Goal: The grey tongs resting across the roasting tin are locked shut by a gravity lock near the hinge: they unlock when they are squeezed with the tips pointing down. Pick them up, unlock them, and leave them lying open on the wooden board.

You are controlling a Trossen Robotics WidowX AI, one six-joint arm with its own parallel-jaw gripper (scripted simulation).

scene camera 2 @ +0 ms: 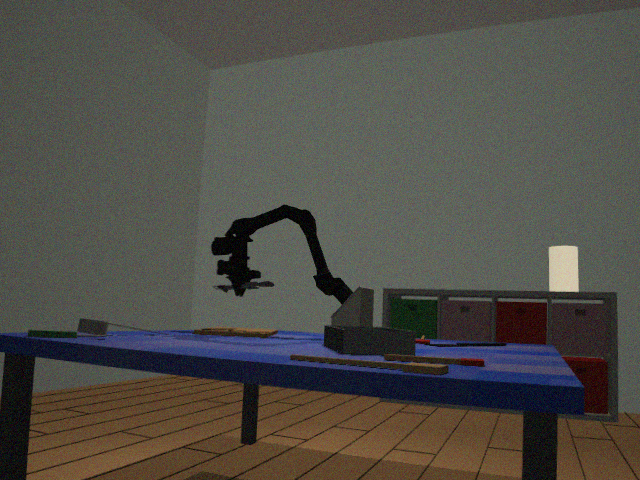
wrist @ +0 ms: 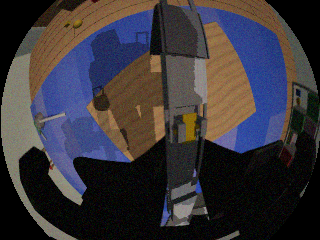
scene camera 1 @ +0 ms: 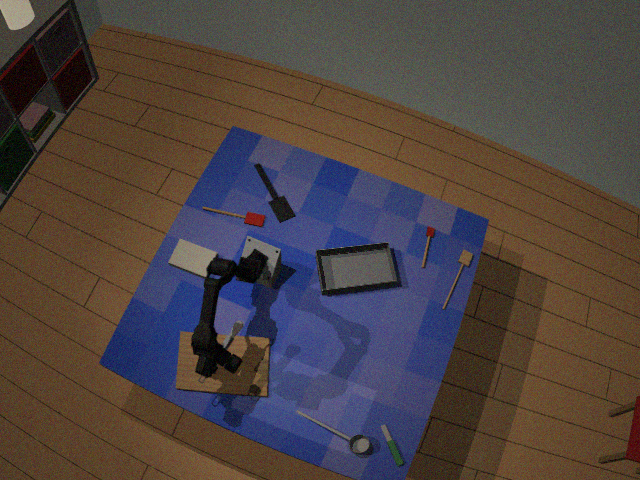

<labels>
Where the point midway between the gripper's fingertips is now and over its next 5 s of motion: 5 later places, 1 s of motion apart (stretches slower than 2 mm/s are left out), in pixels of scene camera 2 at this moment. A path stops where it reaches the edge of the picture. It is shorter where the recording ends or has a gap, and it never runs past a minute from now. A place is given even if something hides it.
My gripper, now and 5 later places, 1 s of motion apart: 239, 296; 238, 292; 225, 287; 243, 282; 226, 286; 234, 294
</labels>
